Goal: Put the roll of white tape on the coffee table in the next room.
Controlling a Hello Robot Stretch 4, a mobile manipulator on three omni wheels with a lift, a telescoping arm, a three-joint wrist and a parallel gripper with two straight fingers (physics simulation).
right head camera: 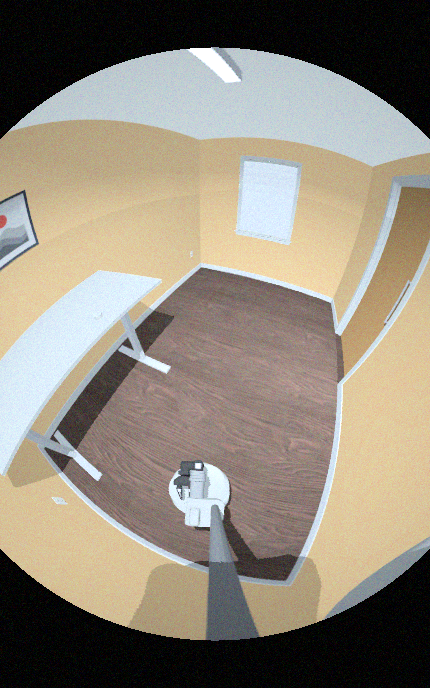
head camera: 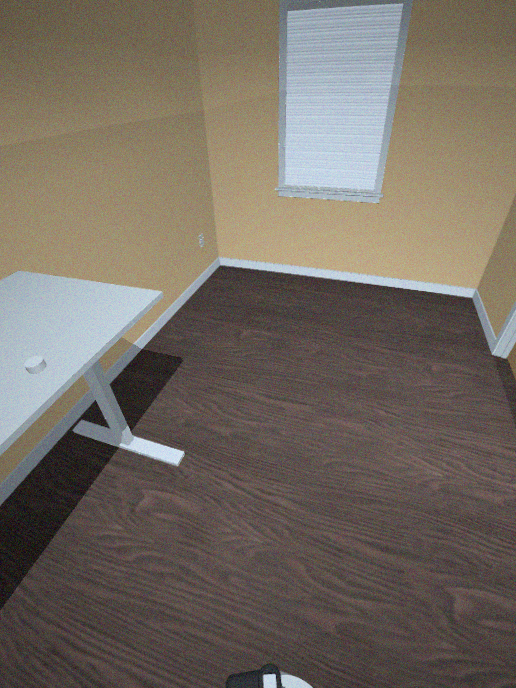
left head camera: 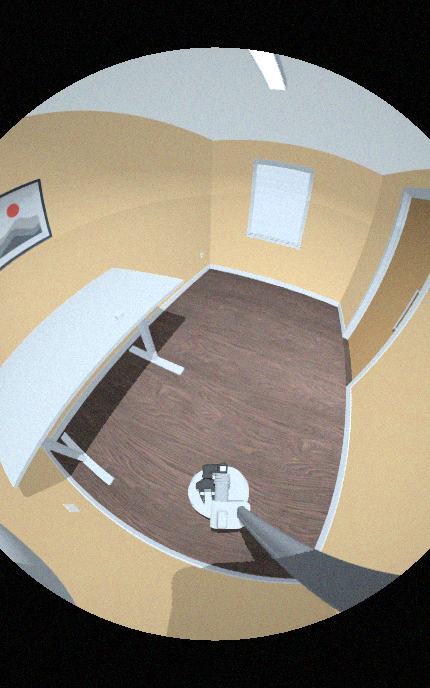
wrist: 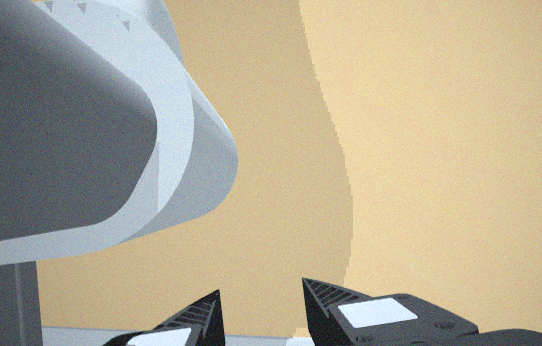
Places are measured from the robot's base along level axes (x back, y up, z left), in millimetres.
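Pixels of known places: gripper, fingertip midpoint: (right head camera: 184, 500) (left head camera: 207, 503) (wrist: 264, 309).
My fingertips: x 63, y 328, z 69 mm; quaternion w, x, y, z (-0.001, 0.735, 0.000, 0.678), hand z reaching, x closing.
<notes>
Behind a point stands the place of what it marks.
A small white roll (head camera: 35, 364) @(x -784, y 947, z 601 mm) (left head camera: 119, 316) @(x -777, y 938, z 597 mm) (right head camera: 98, 315) @(x -784, y 944, z 594 mm), which looks like the roll of tape, lies flat on a long white table (head camera: 83, 311) @(x -1088, y 923, z 583 mm) (left head camera: 60, 355) @(x -493, y 923, z 867 mm) (right head camera: 45, 350) @(x -523, y 923, z 891 mm), near its far end and front edge. My gripper (wrist: 264, 309) @(x 63, y 328, z 69 mm) is open, with a gap between the two black fingertips and wall showing behind them. It is folded in over my round white base, well apart from the table and the roll. The coffee table does not show in these views.
A doorway with a white frame (left head camera: 377, 271) @(x -1765, y 1066, z -1749 mm) (right head camera: 367, 263) @(x -1792, y 1065, z -1753 mm) is in the right wall, with a wooden door (left head camera: 392, 284) @(x -1451, y 1082, z -1725 mm) (right head camera: 382, 284) @(x -1411, y 1013, z -1708 mm) in it. A window (head camera: 336, 100) @(x -3052, y 1451, z -740 mm) is in the far wall. The table's T-shaped leg (head camera: 108, 402) @(x -1174, y 353, z 700 mm) stands on the floor at the left.
</notes>
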